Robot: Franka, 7 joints.
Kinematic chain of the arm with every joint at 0, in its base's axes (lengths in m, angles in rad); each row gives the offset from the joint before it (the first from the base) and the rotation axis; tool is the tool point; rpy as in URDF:
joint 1: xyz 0 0 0.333 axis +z
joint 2: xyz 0 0 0 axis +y
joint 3: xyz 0 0 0.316 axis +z
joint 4: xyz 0.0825 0 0 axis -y
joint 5: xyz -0.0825 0 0.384 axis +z
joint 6: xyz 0 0 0 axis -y
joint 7: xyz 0.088 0 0 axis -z
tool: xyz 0 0 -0.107 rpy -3.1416 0 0
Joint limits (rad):
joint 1: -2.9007..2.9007
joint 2: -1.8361..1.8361
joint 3: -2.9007..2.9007
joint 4: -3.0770..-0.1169
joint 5: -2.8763..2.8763
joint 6: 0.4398..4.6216
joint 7: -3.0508..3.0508
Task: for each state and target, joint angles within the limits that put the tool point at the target. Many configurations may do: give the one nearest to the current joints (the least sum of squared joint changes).
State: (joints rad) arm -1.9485 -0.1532 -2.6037 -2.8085 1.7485 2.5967 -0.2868
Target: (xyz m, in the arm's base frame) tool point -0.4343 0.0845 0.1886
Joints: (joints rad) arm -1.3289 -0.4367 -2.0976 -2.4981 1.7510 2.4293 -0.2868
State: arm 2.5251 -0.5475 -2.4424 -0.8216 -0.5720 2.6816 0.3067
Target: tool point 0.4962 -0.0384 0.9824
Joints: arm 2.4355 -0.0125 -2.5253 -1.0669 -0.5846 2.5975 0.3067
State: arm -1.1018 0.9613 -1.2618 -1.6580 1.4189 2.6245 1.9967
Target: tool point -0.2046 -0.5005 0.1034
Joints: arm -0.9228 1.0421 -0.9249 -2.1058 1.4289 2.5318 1.9967
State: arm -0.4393 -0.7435 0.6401 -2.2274 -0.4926 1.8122 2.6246
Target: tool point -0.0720 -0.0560 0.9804
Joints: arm -0.4442 -1.1670 -0.0661 -1.6626 -0.6192 1.8877 2.6246
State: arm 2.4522 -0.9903 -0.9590 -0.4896 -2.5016 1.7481 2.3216
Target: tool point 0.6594 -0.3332 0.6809
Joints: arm 2.5255 -1.1103 -0.9737 -0.3543 -2.4564 1.4865 2.3216
